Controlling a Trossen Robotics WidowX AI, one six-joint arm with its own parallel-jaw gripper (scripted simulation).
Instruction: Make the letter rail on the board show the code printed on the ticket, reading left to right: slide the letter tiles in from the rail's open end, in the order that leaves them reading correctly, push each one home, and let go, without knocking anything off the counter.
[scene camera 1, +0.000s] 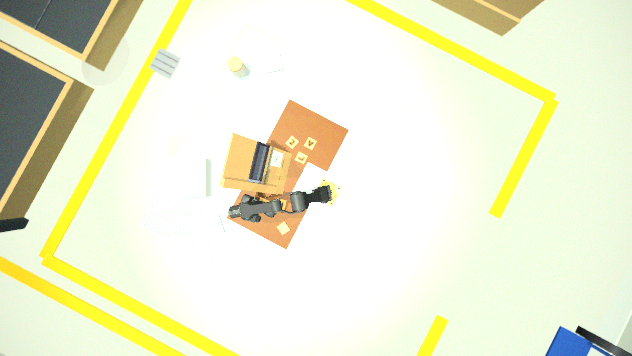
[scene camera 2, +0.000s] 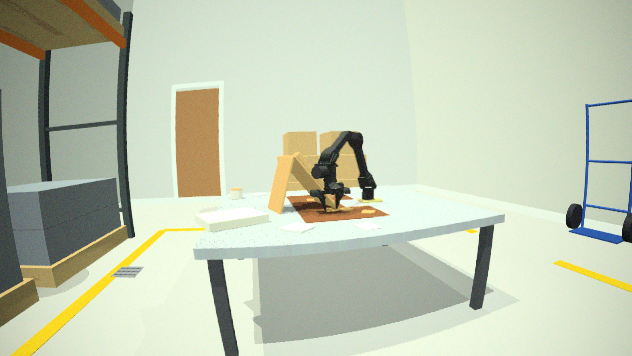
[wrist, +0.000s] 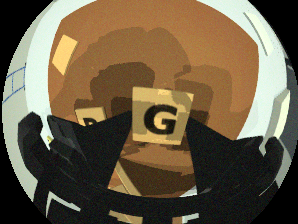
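Observation:
I can see a tan wooden board (scene camera 1: 247, 166), and the same picture gives me a brown mat (scene camera 1: 297, 121). Scene camera 2 has them as well, the board (scene camera 2: 296, 164) and the mat (scene camera 2: 310, 211). In the wrist view I find my gripper (wrist: 160, 118), and the mat (wrist: 210, 56) is there with it.

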